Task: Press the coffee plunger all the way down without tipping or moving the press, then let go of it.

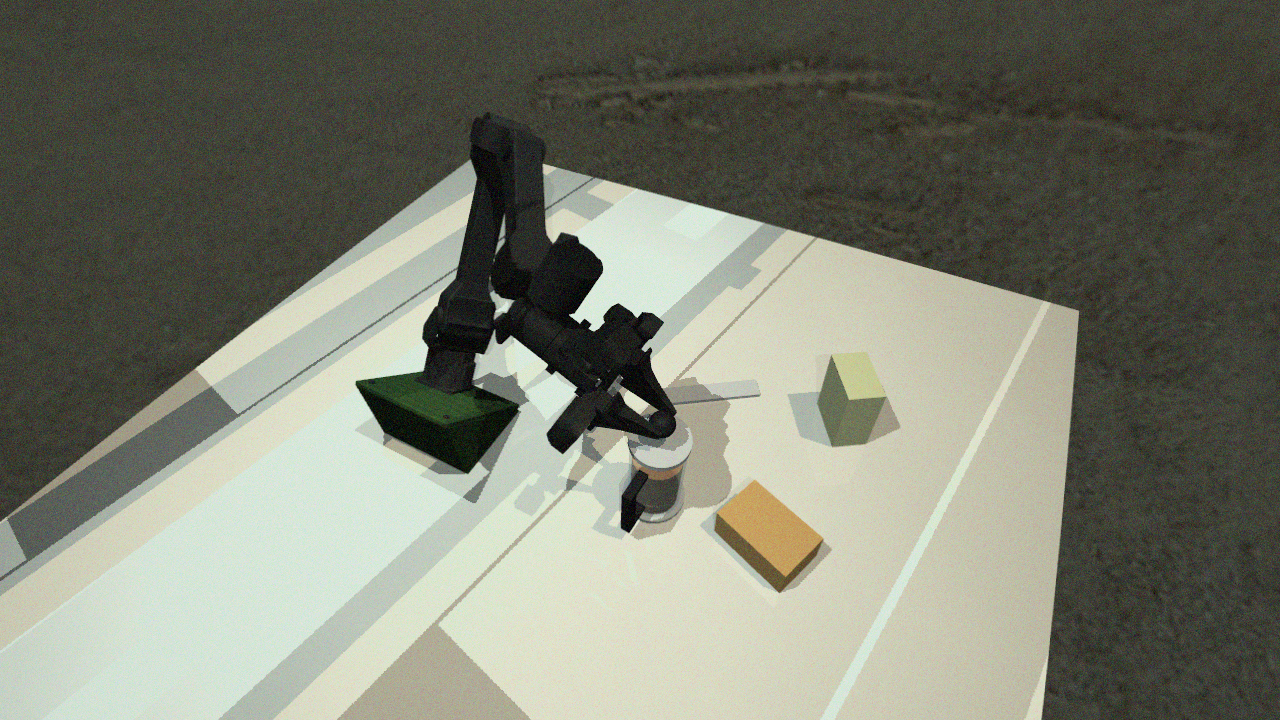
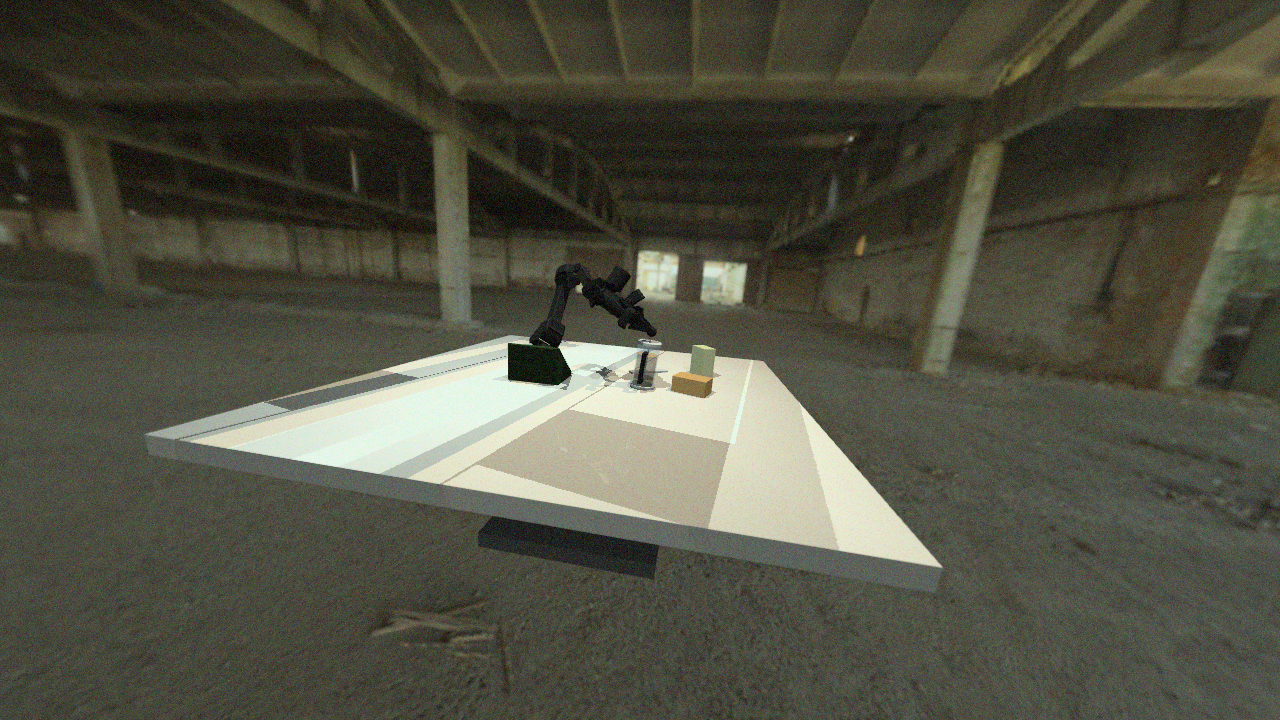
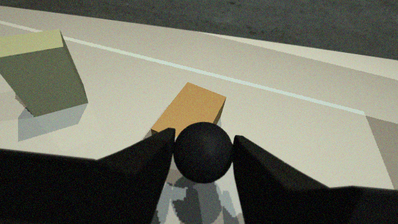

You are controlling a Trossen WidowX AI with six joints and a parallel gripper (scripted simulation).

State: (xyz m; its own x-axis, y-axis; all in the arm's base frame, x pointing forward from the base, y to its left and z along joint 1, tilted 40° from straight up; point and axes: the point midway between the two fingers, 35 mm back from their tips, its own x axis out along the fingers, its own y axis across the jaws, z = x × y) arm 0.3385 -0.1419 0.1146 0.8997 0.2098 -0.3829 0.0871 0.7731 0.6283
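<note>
Now: the glass coffee press 20 mm behind my gripper tip, 10 mm to the right of it and 90 mm below it. The rest, counted from my gripper tip: flat grey bar 10 mm behind, 200 mm to the left, 180 mm below; orange box 130 mm ahead, 160 mm below.
</note>
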